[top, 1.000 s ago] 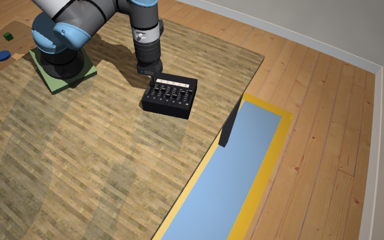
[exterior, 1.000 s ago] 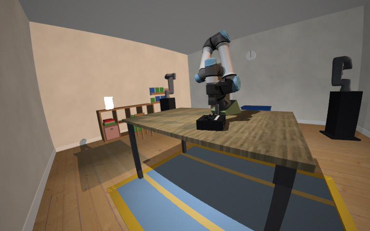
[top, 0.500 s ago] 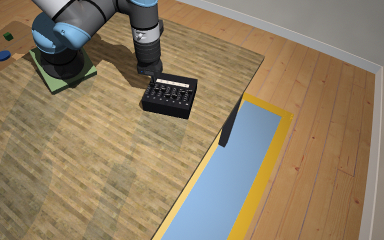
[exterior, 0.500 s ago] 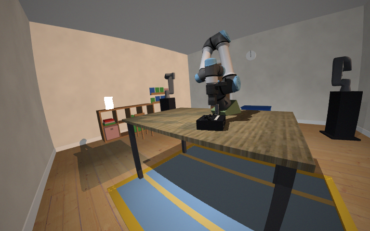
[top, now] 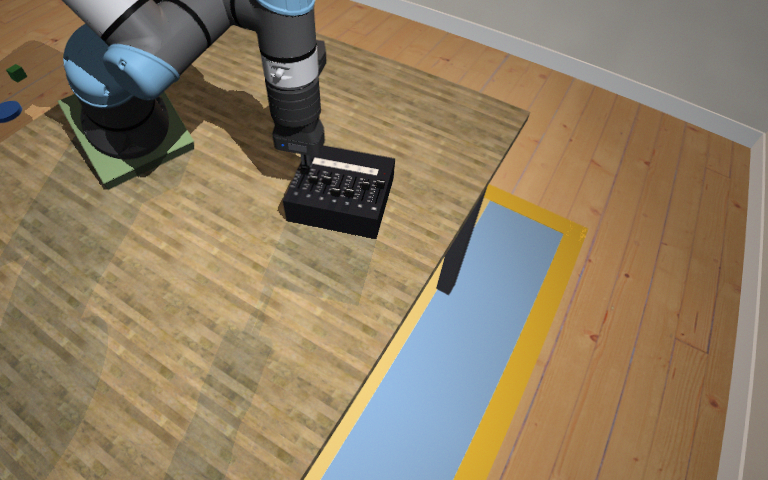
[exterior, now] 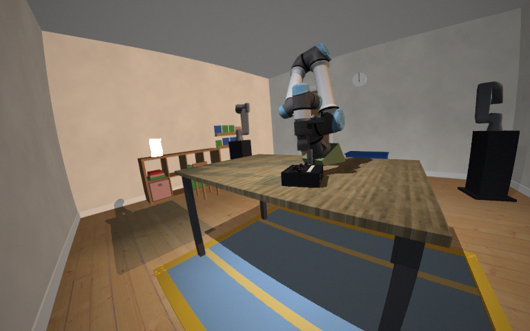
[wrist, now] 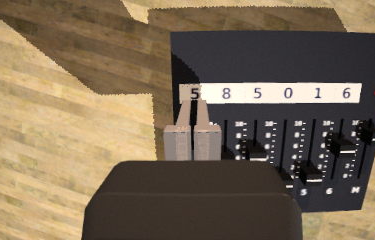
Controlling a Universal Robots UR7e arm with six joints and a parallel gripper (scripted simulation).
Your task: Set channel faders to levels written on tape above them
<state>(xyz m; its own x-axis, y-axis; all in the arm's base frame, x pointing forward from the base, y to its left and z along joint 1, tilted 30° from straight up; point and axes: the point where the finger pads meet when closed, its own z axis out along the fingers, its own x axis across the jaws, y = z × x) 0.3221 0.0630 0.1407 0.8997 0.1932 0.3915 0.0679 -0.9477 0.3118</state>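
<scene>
Right now the channel 5 fader cap is 90 mm ahead of my hand, 40 mm to the right of it and 10 mm below it. Also, from my hand: channel 6 fader cap (110 mm ahead, 20 mm to the right, 10 mm below); then master fader cap (130 mm ahead, 10 mm to the right, 10 mm below).
</scene>
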